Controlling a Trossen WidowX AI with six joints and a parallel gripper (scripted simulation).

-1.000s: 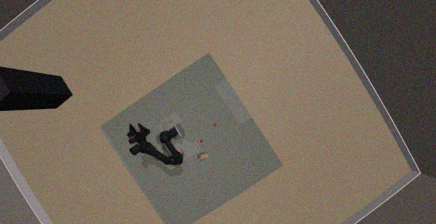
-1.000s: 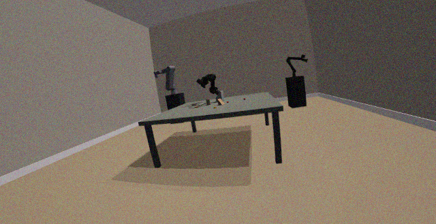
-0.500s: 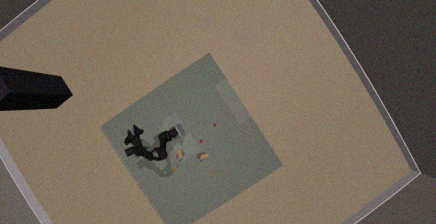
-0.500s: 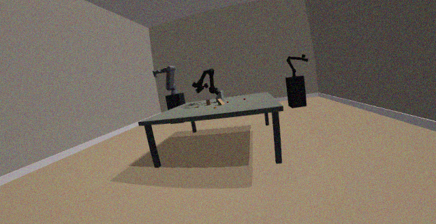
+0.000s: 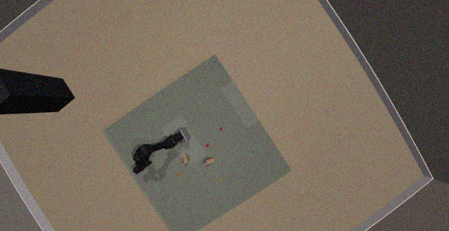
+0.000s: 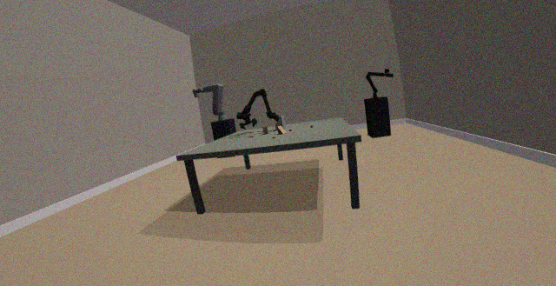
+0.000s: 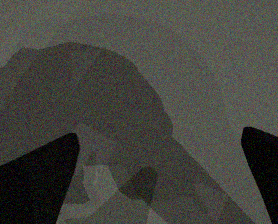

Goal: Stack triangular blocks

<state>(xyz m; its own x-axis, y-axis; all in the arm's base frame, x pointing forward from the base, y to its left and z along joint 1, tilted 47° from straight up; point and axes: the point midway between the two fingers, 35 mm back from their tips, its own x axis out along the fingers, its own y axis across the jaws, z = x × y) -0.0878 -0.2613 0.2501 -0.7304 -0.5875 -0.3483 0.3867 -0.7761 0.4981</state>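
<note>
My gripper tip is now 44 cm short of the triangular block, 42 cm to the right of it and 3 cm above it.
</note>
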